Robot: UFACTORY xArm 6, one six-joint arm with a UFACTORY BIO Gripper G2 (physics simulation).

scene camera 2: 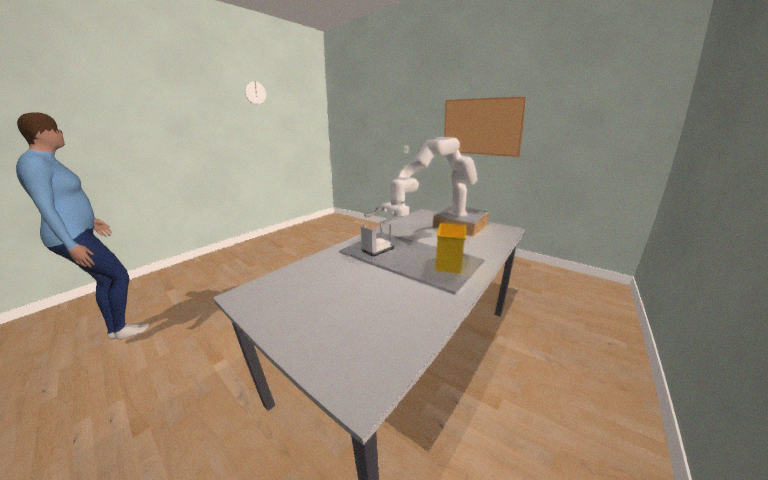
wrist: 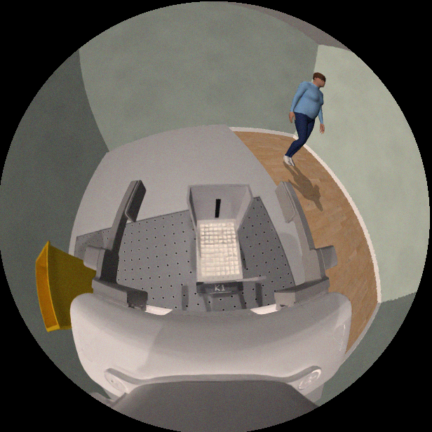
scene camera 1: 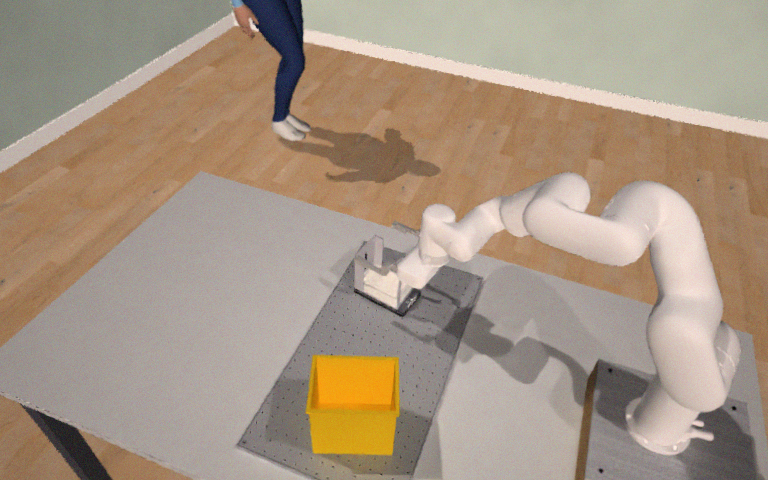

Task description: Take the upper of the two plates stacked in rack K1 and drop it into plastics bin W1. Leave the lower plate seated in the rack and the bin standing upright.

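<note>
Rack K1 stands on the perforated board with its tall slotted wall at the far end in the wrist view. The upper white plate lies in it, its grid of wells facing up. The lower plate is mostly hidden under it; I cannot make out its edges clearly. My gripper is wide open and empty, above the rack. In the wrist view the rack lies between the fingers' lines, touching neither. The yellow bin W1 stands upright.
The perforated board lies on the grey table. The bin is at the board's other end from the rack. A person stands on the floor beyond the table.
</note>
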